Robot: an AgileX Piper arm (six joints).
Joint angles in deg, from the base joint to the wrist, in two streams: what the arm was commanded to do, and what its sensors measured. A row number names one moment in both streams.
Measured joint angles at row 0: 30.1 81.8 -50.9 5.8 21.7 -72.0
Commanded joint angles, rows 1 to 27: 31.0 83.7 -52.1 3.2 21.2 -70.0; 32.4 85.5 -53.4 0.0 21.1 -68.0; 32.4 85.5 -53.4 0.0 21.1 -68.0; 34.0 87.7 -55.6 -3.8 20.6 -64.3; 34.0 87.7 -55.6 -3.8 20.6 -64.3; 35.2 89.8 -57.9 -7.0 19.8 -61.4; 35.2 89.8 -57.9 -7.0 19.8 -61.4; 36.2 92.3 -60.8 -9.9 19.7 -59.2; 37.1 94.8 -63.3 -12.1 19.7 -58.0; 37.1 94.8 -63.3 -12.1 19.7 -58.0; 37.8 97.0 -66.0 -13.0 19.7 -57.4; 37.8 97.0 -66.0 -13.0 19.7 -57.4; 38.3 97.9 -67.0 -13.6 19.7 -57.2; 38.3 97.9 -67.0 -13.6 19.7 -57.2; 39.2 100.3 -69.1 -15.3 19.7 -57.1; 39.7 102.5 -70.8 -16.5 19.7 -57.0; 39.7 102.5 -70.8 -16.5 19.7 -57.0; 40.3 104.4 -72.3 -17.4 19.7 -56.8; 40.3 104.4 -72.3 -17.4 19.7 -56.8; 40.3 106.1 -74.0 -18.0 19.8 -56.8; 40.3 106.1 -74.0 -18.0 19.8 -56.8; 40.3 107.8 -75.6 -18.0 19.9 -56.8; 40.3 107.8 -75.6 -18.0 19.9 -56.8; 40.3 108.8 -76.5 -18.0 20.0 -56.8; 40.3 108.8 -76.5 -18.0 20.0 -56.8; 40.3 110.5 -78.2 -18.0 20.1 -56.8; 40.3 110.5 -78.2 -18.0 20.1 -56.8
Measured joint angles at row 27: 40.2 108.7 -75.9 -17.7 20.1 -57.1
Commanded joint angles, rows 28 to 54: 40.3 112.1 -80.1 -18.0 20.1 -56.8; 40.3 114.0 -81.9 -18.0 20.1 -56.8; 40.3 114.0 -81.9 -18.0 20.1 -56.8; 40.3 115.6 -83.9 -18.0 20.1 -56.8; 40.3 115.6 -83.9 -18.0 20.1 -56.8; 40.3 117.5 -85.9 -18.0 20.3 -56.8; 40.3 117.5 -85.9 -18.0 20.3 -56.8; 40.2 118.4 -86.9 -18.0 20.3 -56.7; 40.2 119.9 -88.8 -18.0 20.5 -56.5; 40.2 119.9 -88.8 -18.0 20.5 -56.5; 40.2 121.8 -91.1 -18.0 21.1 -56.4; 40.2 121.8 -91.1 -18.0 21.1 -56.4; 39.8 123.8 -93.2 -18.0 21.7 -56.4; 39.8 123.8 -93.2 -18.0 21.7 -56.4; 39.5 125.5 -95.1 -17.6 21.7 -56.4; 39.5 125.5 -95.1 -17.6 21.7 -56.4; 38.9 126.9 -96.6 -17.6 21.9 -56.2; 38.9 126.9 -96.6 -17.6 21.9 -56.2; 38.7 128.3 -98.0 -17.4 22.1 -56.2; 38.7 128.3 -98.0 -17.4 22.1 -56.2; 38.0 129.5 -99.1 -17.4 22.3 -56.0; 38.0 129.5 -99.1 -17.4 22.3 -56.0; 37.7 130.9 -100.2 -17.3 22.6 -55.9; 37.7 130.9 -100.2 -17.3 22.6 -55.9; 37.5 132.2 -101.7 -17.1 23.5 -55.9; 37.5 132.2 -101.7 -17.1 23.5 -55.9; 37.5 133.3 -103.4 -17.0 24.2 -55.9
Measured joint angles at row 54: 37.7 131.8 -101.2 -17.4 23.1 -56.6
